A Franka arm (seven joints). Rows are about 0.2 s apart.
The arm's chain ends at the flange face. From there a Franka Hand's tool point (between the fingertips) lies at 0.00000 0.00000 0.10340 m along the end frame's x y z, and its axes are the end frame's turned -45 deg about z.
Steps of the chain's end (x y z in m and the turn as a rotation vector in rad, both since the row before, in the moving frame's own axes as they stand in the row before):
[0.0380, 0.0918, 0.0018, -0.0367, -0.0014, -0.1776]
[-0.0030, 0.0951, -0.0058, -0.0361, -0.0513, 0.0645]
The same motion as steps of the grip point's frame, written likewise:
[-0.0406, 0.0946, 0.0017, -0.0250, -0.0269, -0.1776]
[-0.0757, 0.0638, -0.0060, 0.0107, -0.0618, 0.0645]

